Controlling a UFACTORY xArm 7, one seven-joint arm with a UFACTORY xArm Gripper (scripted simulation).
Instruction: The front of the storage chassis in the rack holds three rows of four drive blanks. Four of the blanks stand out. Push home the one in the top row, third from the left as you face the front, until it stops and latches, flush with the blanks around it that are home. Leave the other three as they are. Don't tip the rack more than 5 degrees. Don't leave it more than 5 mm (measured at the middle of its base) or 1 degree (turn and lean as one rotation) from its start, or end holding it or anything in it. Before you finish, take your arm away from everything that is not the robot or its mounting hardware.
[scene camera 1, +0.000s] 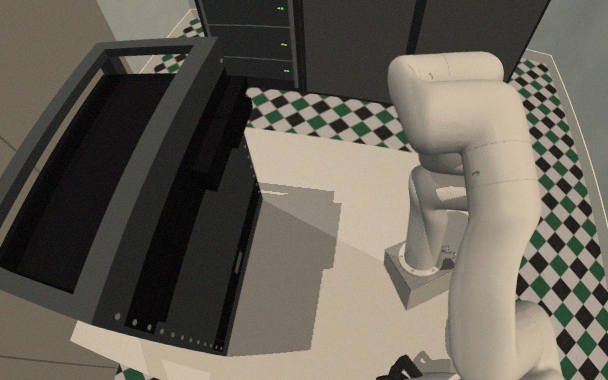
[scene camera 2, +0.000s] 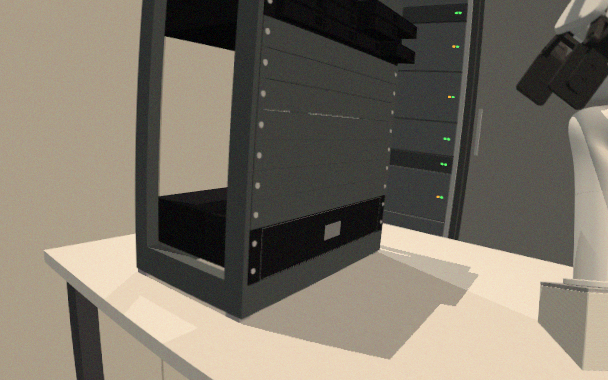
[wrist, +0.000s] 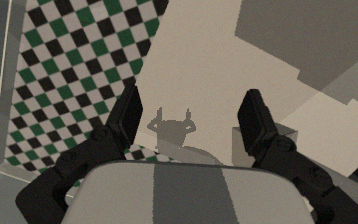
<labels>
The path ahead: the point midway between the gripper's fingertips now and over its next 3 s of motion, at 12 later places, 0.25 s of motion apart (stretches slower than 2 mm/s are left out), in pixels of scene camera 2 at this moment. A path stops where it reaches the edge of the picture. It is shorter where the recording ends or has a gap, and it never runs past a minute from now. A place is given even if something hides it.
The gripper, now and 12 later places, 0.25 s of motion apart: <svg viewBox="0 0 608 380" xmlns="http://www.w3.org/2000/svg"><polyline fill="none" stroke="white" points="543,98 541,100 537,105 527,121 516,142 504,178 494,228 488,275 480,312 467,328 451,316 434,284 423,239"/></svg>
</labels>
